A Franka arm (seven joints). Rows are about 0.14 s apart.
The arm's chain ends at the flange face. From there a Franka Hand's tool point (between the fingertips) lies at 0.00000 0.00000 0.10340 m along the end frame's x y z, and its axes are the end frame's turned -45 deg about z.
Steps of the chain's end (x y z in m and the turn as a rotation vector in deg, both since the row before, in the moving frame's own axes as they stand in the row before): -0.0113, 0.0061, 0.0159, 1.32, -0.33, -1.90; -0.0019, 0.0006, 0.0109, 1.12, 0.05, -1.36; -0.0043, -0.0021, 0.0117, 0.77, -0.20, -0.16; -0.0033, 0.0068, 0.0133, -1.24, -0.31, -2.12; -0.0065, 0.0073, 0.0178, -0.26, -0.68, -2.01
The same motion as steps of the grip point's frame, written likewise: -0.0111, -0.0058, 0.0159, 1.17, 0.70, -1.90; -0.0003, -0.0023, 0.0109, 0.76, 0.83, -1.36; -0.0008, -0.0058, 0.0117, 0.69, 0.40, -0.16; -0.0091, 0.0037, 0.0133, -0.66, -1.10, -2.12; -0.0110, 0.0001, 0.0178, 0.30, -0.66, -2.01
